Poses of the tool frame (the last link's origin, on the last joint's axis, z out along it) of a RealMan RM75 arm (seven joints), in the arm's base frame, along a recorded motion.
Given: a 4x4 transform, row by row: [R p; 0 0 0 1], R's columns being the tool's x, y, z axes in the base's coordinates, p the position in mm. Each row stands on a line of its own.
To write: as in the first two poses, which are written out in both.
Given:
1:
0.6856 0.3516 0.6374 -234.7
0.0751 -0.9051 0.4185 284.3
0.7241 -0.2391 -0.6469 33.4
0 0 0 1
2:
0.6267 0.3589 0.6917 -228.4
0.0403 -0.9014 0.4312 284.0
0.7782 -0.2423 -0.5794 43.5
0 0 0 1
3:
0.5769 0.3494 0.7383 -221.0
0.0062 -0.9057 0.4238 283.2
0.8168 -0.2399 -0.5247 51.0
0 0 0 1
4:
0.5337 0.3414 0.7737 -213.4
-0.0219 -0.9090 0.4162 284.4
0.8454 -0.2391 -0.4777 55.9
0 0 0 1
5:
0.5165 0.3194 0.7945 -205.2
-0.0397 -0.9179 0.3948 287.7
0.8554 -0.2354 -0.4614 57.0
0 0 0 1
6:
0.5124 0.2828 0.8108 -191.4
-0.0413 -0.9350 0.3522 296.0
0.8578 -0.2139 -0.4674 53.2
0 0 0 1
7:
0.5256 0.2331 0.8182 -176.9
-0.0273 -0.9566 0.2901 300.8
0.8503 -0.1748 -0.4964 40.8
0 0 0 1
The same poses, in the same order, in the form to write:
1:
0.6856 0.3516 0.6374 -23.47
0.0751 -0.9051 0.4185 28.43
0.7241 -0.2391 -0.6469 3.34
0 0 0 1

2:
0.6267 0.3589 0.6917 -22.84
0.0403 -0.9014 0.4312 28.40
0.7782 -0.2423 -0.5794 4.35
0 0 0 1

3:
0.5769 0.3494 0.7383 -22.10
0.0062 -0.9057 0.4238 28.32
0.8168 -0.2399 -0.5247 5.10
0 0 0 1

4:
0.5337 0.3414 0.7737 -21.34
-0.0219 -0.9090 0.4162 28.44
0.8454 -0.2391 -0.4777 5.59
0 0 0 1

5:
0.5165 0.3194 0.7945 -20.52
-0.0397 -0.9179 0.3948 28.77
0.8554 -0.2354 -0.4614 5.70
0 0 0 1

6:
0.5124 0.2828 0.8108 -19.14
-0.0413 -0.9350 0.3522 29.60
0.8578 -0.2139 -0.4674 5.32
0 0 0 1

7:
0.5256 0.2331 0.8182 -17.69
-0.0273 -0.9566 0.2901 30.08
0.8503 -0.1748 -0.4964 4.08
0 0 0 1

